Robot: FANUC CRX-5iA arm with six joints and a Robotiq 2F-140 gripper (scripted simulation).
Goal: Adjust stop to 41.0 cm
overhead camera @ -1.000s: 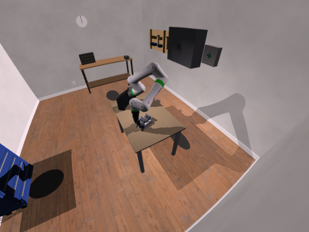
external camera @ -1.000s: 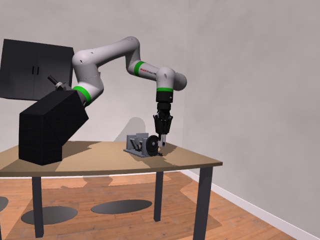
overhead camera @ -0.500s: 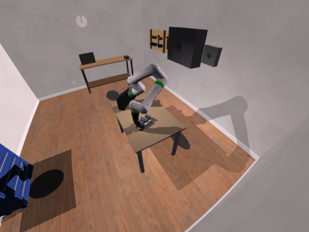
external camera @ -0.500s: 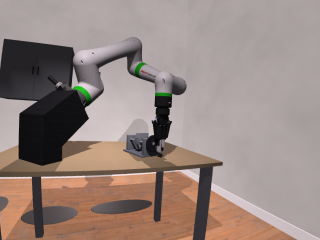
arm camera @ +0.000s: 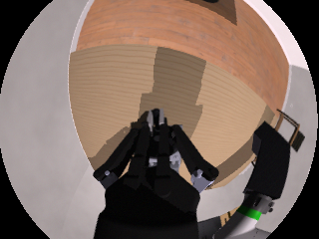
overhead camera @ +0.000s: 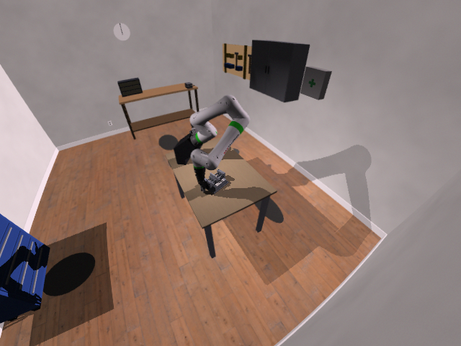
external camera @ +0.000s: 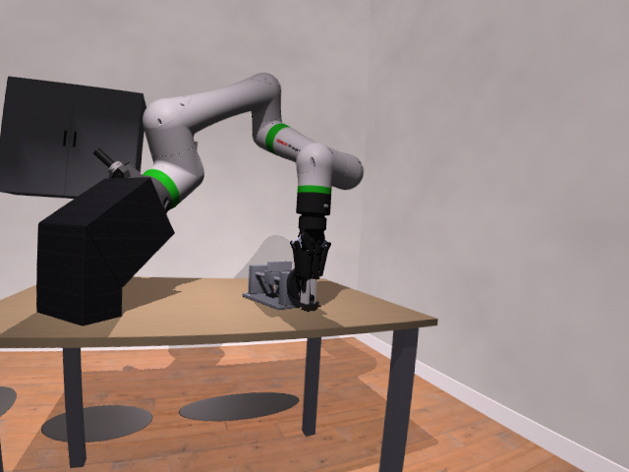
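The grey stop is 4 cm behind my hand, 13 cm to the left of it and 3 cm above it. Round my hand: black handwheel 1 cm behind, 2 cm to the left, 1 cm below.
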